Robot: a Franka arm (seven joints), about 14 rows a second.
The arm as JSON. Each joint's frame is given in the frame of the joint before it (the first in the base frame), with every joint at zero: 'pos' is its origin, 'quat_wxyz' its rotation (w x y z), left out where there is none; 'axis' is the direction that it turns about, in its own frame. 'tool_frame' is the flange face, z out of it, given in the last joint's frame.
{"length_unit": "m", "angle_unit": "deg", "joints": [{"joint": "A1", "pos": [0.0, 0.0, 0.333], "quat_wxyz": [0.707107, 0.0, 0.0, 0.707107], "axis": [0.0, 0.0, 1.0]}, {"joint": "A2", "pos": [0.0, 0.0, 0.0], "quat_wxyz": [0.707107, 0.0, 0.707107, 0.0], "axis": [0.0, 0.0, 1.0]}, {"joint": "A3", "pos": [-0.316, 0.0, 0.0], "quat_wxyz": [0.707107, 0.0, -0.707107, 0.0], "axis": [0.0, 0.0, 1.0]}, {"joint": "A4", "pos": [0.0, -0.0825, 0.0], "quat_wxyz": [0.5, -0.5, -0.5, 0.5], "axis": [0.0, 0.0, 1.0]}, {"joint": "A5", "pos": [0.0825, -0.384, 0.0], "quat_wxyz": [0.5, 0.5, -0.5, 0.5], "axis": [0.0, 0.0, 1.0]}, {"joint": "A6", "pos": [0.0, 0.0, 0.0], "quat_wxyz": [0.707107, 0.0, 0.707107, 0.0], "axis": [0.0, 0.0, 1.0]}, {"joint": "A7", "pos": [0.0, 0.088, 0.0], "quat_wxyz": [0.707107, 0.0, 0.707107, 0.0], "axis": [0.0, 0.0, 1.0]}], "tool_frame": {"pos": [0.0, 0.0, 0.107], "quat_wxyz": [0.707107, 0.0, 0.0, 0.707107]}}
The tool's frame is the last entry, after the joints.
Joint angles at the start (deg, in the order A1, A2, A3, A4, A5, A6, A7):
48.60 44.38 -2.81 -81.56 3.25 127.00 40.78
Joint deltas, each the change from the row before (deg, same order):
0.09 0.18 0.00 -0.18 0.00 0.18 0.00
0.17 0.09 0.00 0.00 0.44 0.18 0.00
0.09 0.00 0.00 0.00 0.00 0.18 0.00
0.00 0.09 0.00 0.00 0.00 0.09 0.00
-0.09 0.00 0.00 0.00 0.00 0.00 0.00
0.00 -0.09 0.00 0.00 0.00 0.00 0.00
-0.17 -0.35 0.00 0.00 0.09 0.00 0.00
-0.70 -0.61 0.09 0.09 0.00 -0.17 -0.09
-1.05 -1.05 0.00 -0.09 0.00 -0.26 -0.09
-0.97 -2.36 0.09 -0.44 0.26 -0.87 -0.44
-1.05 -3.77 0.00 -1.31 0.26 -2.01 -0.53
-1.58 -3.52 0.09 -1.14 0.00 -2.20 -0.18
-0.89 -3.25 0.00 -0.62 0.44 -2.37 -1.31
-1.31 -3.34 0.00 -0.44 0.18 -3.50 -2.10
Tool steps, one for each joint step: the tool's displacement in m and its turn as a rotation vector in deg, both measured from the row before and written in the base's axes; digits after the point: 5 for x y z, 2 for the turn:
-0.00133 0.00015 -0.00342 -0.14 0.11 0.08
-0.00161 0.00177 -0.00086 0.31 0.18 -0.09
-0.00060 0.00101 0.00028 0.13 -0.13 0.09
0.00002 0.00000 -0.00100 0.00 0.00 0.00
0.00083 -0.00078 0.00000 0.00 0.00 -0.09
0.00010 0.00012 0.00114 0.07 -0.06 0.00
0.00193 -0.00101 0.00445 0.31 -0.18 -0.22
0.00646 -0.00471 0.00818 0.44 -0.30 -0.54
0.00993 -0.00893 0.01226 0.53 -0.46 -0.96
0.00724 -0.00862 0.02511 1.00 -0.50 -0.60
0.00424 -0.01408 0.03383 0.61 -0.07 -0.63
0.00670 -0.01937 0.03112 0.31 0.03 -1.27
0.00088 -0.01317 0.03124 0.59 0.07 0.32
0.00147 -0.01899 0.03139 -0.12 0.53 0.90

